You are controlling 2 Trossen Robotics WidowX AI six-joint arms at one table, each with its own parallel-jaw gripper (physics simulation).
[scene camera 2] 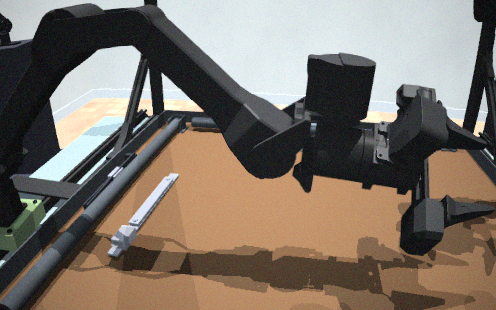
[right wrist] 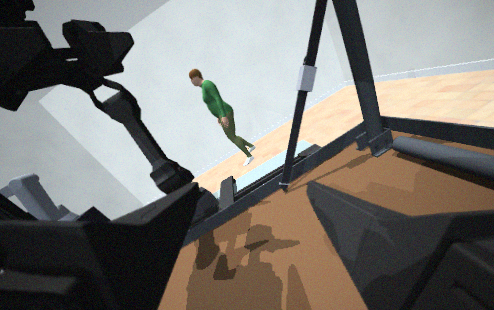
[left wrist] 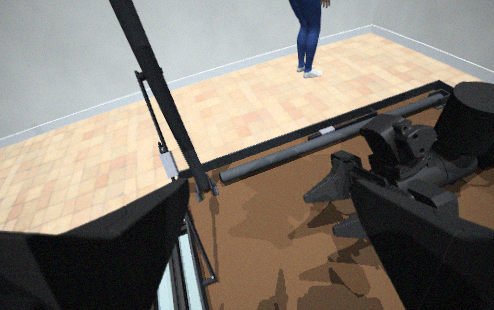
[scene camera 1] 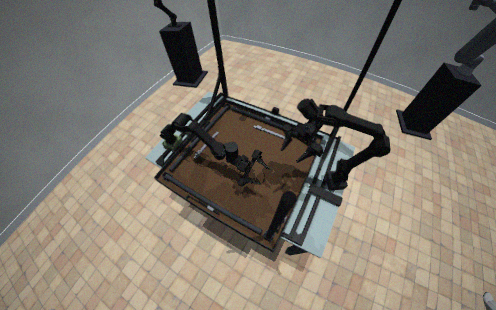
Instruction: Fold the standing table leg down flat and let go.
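The standing leg [scene camera 1: 281, 216] [left wrist: 156, 87] [right wrist: 361, 75] is a black post, upright at the near right corner of the brown upturned table [scene camera 1: 227, 192] in scene camera 1. A thin brace [left wrist: 151, 110] [right wrist: 296, 127] with a grey sleeve runs beside it. My left gripper [scene camera 1: 292, 155] [left wrist: 271, 187] is open and empty above the right part of the table, apart from the leg. My right gripper [scene camera 1: 264, 176] [scene camera 2: 489, 177] [left wrist: 316, 213] [right wrist: 254, 187] is open and empty above the table's middle, also apart from the leg. The leg's foot end is out of both wrist views.
A folded tube [scene camera 1: 215, 205] [left wrist: 300, 146] [right wrist: 445, 154] lies along the near edge; another [scene camera 2: 90, 215] lies along the left edge. Grey metal bars [scene camera 1: 270, 131] [scene camera 2: 154, 199] lie on the underside. Tall black posts [scene camera 1: 216, 47] [scene camera 1: 374, 50] rise behind. People stand beyond the table.
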